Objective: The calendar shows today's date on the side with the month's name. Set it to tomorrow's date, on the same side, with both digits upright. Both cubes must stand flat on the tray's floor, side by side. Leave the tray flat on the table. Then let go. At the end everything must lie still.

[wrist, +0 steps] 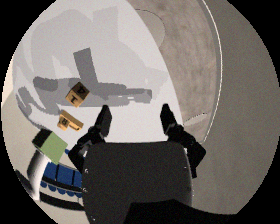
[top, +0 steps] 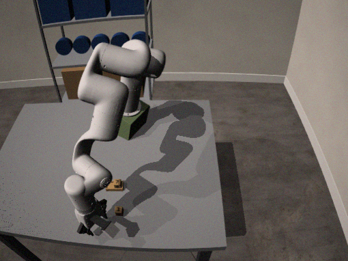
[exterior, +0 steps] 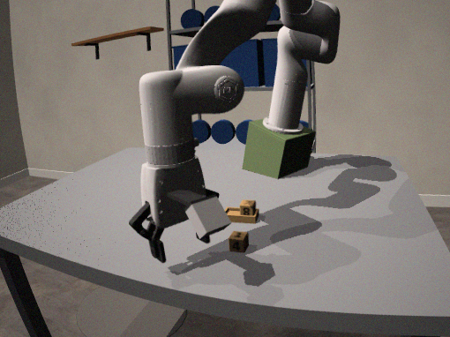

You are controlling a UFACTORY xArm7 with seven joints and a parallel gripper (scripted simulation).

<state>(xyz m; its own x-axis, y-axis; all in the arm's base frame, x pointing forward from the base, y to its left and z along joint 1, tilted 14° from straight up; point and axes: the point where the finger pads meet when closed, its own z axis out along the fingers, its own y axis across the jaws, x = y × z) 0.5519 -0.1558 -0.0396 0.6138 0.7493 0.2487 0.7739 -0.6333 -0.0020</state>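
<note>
The cube is 7 cm behind my hand, 9 cm to the left of it and 3 cm below it. The rest, counted from my hand: wooden calendar tray (20 cm behind, 7 cm to the left, 3 cm below).
</note>
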